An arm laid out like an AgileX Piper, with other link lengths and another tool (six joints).
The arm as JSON. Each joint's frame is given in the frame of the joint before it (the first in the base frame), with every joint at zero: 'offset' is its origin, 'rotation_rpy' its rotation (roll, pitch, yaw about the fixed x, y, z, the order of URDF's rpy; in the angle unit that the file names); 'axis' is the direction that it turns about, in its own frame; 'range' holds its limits. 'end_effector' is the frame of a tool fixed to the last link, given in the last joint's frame.
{
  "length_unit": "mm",
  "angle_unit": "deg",
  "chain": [
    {
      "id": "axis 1",
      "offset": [
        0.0,
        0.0,
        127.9
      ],
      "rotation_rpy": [
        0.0,
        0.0,
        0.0
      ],
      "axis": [
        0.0,
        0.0,
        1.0
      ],
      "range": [
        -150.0,
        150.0
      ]
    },
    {
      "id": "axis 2",
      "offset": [
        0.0,
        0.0,
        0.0
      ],
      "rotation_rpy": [
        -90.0,
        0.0,
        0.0
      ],
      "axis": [
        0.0,
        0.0,
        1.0
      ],
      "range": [
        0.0,
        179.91
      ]
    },
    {
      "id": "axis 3",
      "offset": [
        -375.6,
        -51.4,
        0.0
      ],
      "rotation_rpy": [
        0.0,
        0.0,
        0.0
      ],
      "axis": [
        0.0,
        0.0,
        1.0
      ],
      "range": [
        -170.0,
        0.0
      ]
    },
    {
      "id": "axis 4",
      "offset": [
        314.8,
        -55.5,
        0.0
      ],
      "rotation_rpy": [
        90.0,
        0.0,
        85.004
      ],
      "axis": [
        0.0,
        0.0,
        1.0
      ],
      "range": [
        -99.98,
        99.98
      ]
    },
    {
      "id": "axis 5",
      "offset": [
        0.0,
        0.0,
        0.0
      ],
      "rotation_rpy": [
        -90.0,
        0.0,
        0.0
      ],
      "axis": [
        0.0,
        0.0,
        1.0
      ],
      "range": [
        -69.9,
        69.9
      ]
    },
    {
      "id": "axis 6",
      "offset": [
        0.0,
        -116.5,
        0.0
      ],
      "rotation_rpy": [
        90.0,
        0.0,
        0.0
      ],
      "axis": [
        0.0,
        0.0,
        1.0
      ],
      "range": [
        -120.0,
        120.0
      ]
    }
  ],
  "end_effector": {
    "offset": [
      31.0,
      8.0,
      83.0
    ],
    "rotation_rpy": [
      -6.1,
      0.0,
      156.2
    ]
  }
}
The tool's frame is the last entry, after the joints.
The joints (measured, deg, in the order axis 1, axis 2, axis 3, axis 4, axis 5, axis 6), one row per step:
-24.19 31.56 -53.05 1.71 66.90 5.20
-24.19 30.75 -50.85 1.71 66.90 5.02
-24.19 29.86 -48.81 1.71 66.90 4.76
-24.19 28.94 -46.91 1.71 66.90 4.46
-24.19 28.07 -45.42 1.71 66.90 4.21
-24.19 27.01 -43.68 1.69 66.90 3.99
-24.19 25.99 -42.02 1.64 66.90 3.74
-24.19 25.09 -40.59 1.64 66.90 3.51
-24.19 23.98 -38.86 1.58 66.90 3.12
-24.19 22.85 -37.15 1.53 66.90 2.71
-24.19 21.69 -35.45 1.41 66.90 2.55
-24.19 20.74 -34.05 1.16 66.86 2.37
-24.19 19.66 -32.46 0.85 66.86 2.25
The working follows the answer.
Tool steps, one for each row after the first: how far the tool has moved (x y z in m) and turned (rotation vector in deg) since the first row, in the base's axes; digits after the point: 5 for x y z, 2 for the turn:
-0.00291 0.00120 -0.01402 0.44 1.32 0.12
-0.00629 0.00257 -0.02682 0.74 2.44 0.29
-0.00984 0.00399 -0.03864 0.93 3.42 0.50
-0.01315 0.00534 -0.04769 1.02 4.05 0.67
-0.01713 0.00692 -0.05825 1.14 4.74 0.81
-0.02096 0.00831 -0.06839 1.19 5.41 0.97
-0.02424 0.00965 -0.07714 1.26 5.95 1.13
-0.02832 0.01103 -0.08778 1.20 6.64 1.39
-0.03237 0.01243 -0.09832 1.13 7.30 1.66
-0.03641 0.01370 -0.10881 1.16 7.88 1.74
-0.03977 0.01417 -0.11747 1.00 8.40 1.77
-0.04365 0.01469 -0.12744 0.88 9.02 1.75

Tool pose at each row, in the base's axes (x y z in m, rotation vector in deg; rounded; the steps above come from the unrounded poses):
0.10861 -0.03059 0.38332 144.83 -10.45 63.37
0.10570 -0.02939 0.36930 145.92 -10.22 61.80
0.10233 -0.02802 0.35650 146.79 -9.88 60.46
0.09877 -0.02660 0.34468 147.51 -9.48 59.30
0.09546 -0.02525 0.33563 147.95 -9.14 58.55
0.09148 -0.02367 0.32507 148.42 -8.84 57.73
0.08765 -0.02228 0.31493 148.84 -8.50 56.92
0.08437 -0.02094 0.30619 149.20 -8.18 56.27
0.08029 -0.01956 0.29555 149.56 -7.65 55.45
0.07624 -0.01816 0.28500 149.88 -7.08 54.67
0.07220 -0.01689 0.27452 150.18 -6.84 53.94
0.06884 -0.01642 0.26585 150.27 -6.56 53.24
0.06496 -0.01590 0.25588 150.42 -6.35 52.40

